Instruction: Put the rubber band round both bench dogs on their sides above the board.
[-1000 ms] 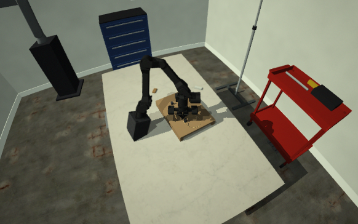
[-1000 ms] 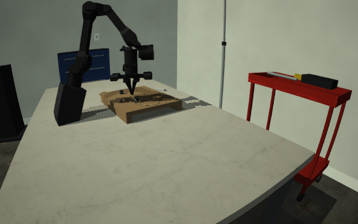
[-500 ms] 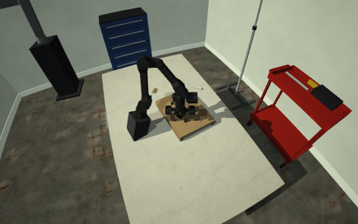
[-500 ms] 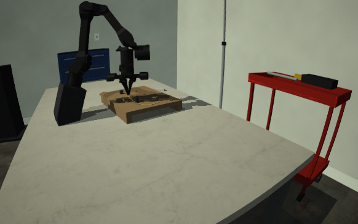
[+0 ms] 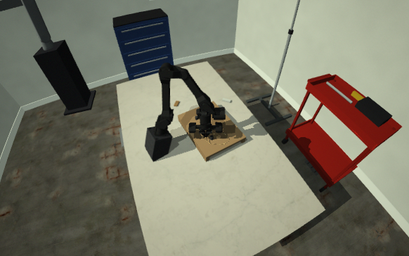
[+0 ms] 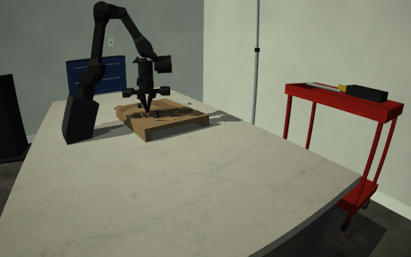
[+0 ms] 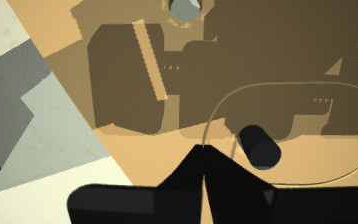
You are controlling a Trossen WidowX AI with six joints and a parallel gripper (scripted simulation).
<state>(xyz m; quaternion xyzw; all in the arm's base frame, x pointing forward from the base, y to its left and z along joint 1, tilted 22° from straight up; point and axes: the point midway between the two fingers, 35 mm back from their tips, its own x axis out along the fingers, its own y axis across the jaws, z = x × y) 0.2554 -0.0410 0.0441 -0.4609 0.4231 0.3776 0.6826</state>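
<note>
My gripper is now 60 mm short of the wooden board, 100 mm to the right of it and 70 mm above it. Also, from my hand: rubber band (260 mm ahead, 350 mm to the left, 100 mm below).
</note>
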